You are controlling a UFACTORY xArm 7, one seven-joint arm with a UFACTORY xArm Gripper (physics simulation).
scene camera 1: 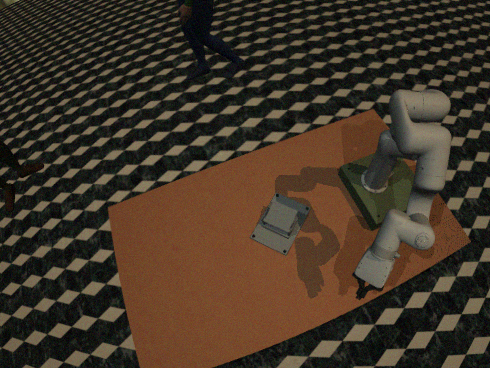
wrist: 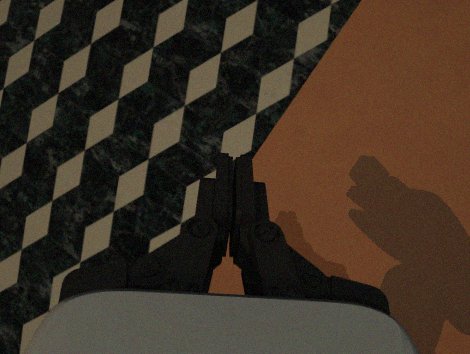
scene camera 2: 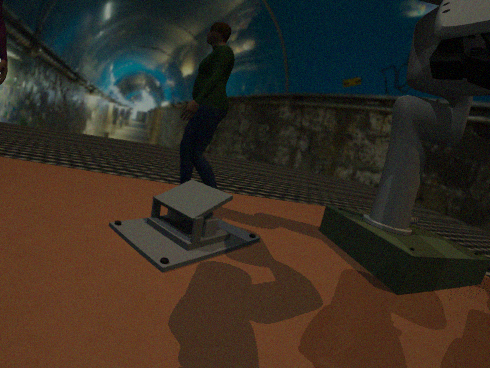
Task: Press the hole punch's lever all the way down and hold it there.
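Seen in the pictures: gripper, between the fingertips: (scene camera 1: 359, 297) (wrist: 231, 176); arm's base, origin of its link: (scene camera 1: 374, 181) (scene camera 2: 386, 226).
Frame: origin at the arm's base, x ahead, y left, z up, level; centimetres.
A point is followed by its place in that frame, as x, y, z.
The grey hole punch (scene camera 1: 281, 217) @[44.7, -1.8, 0.6] (scene camera 2: 192, 215) @[44.7, 3.8, -0.7] stands on the orange table top, on a flat plate with dark screws at its corners. Its lever (scene camera 2: 194, 198) @[44.3, -1.5, 0.6] is a flat grey slab, raised and tilted above the base, with a gap under it. My gripper (scene camera 1: 359, 297) @[36.4, 40.6, 16.4] (wrist: 231, 176) @[36.4, 40.6, 16.4] is shut and empty, its two black fingers together. It hangs in the air near the table's edge, well apart from the hole punch, on the robot base's side. The hole punch does not show in the wrist view. The fingertips are out of the frame in scene camera 2.
The arm's green base block (scene camera 1: 363, 202) @[10.2, 6.8, 0.4] (scene camera 2: 360, 250) @[10.3, 4.6, -4.4] stands on the orange table top (scene camera 1: 200, 280) @[84.8, 7.8, -7.0] (scene camera 2: 60, 300) @[59.8, 20.6, -7.0] (wrist: 400, 100) @[55.2, 31.7, -7.0]. Shadows of the arm fall beside the hole punch. A person (scene camera 1: 197, 30) (scene camera 2: 212, 90) is on the patterned floor (scene camera 1: 100, 125) (wrist: 100, 125) beyond the table.
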